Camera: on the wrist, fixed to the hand. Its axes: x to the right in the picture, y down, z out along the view.
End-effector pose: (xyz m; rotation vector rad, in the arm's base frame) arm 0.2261 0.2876 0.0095 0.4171 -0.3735 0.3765
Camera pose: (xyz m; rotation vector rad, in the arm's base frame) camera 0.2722 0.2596 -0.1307 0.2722 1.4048 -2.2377
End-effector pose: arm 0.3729 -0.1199 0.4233 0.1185 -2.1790 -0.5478
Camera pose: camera 0.4723 -0.2323 0.4294 2.6445 0.5721 -1.1810
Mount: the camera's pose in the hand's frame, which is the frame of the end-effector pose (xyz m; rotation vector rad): -0.0269 -0.0879 -0.1188 -0.0324 1.0755 -2.9472
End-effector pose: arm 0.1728 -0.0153 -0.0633 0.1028 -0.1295 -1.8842
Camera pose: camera 0.1147 0.0329 -0.1932 -0.7093 -0.5493 1.1784
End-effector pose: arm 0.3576 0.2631 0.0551 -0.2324 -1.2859 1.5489
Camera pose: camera 0.5027 0.3003 0.0659 0.5972 0.1766 -1.1493
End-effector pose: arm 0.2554 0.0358 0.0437 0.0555 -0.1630 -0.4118
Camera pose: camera 0.2165 -0.0313 -0.0849 -0.3879 -1.0334 2.5912
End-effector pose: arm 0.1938 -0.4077 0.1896 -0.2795 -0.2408 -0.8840
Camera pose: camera 0.1191 -0.4812 0.0820 -0.6322 -0.4695 2.2740
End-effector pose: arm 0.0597 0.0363 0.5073 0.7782 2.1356 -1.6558
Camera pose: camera 0.0369 0.1290 0.6233 1.0851 -0.6870 0.1157
